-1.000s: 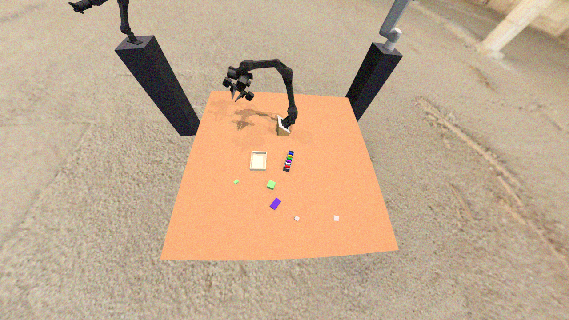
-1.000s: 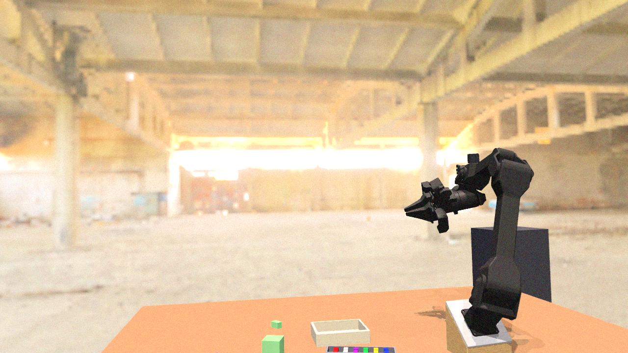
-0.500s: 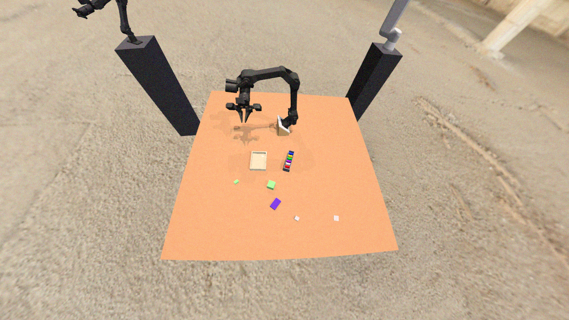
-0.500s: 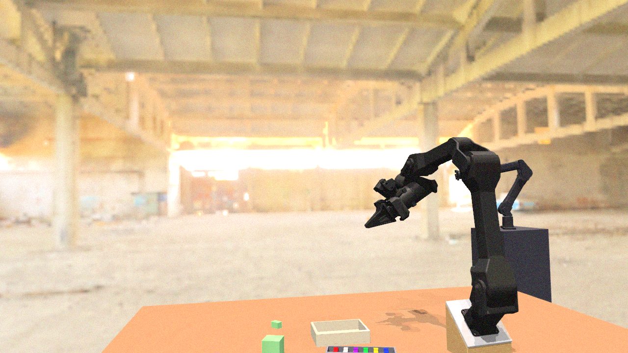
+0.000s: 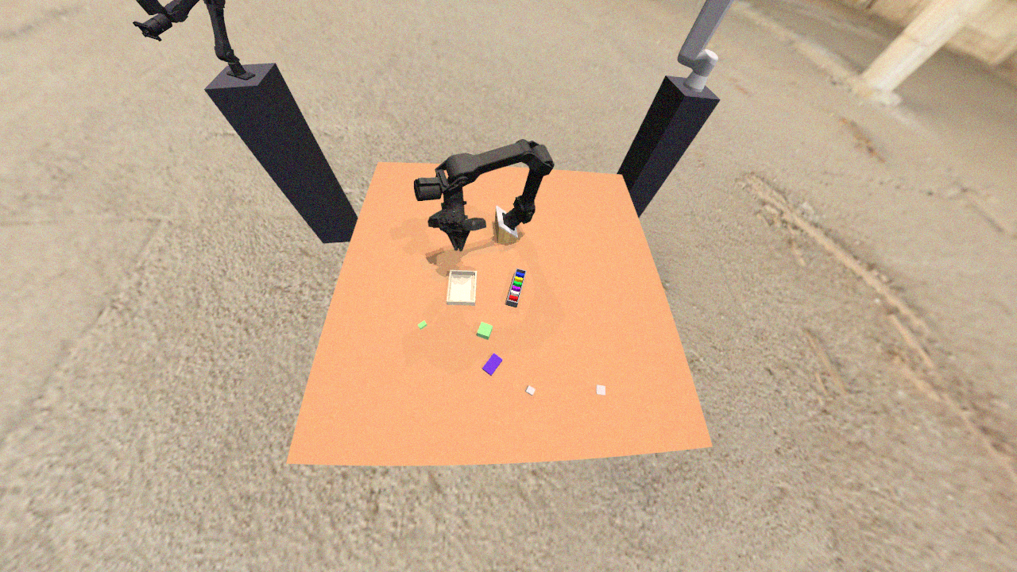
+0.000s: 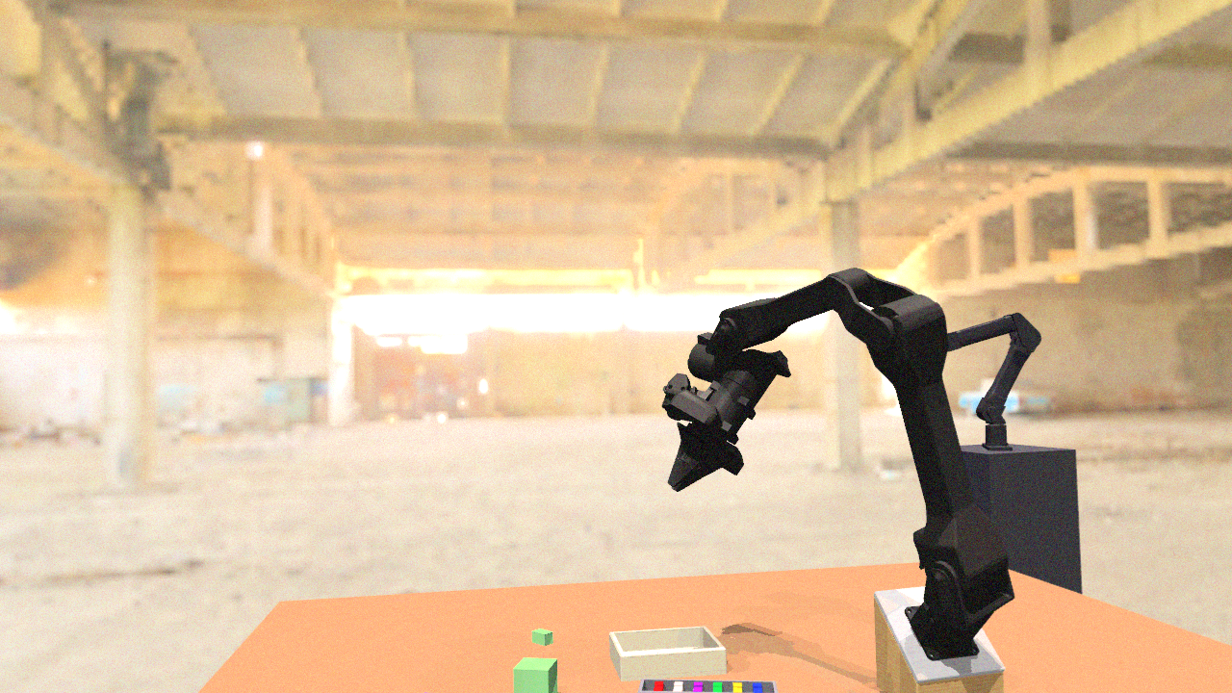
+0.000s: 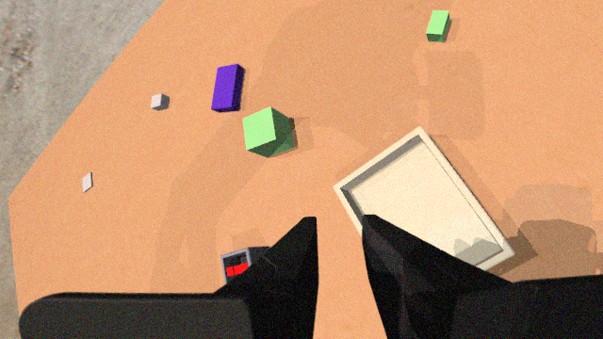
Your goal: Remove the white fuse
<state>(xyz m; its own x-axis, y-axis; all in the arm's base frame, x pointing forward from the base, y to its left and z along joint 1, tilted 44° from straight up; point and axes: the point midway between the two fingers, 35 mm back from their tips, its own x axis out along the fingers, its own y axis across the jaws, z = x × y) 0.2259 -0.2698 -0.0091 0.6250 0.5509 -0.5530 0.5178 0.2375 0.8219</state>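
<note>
Now: gripper tip 60 mm short of the white fuse, 190 mm to the right of it and 200 mm above it. From my gripper tip the other things lie so: small green cube 150 mm ahead, 150 mm to the right, 220 mm below; cream tray 10 mm ahead, 220 mm below.
</note>
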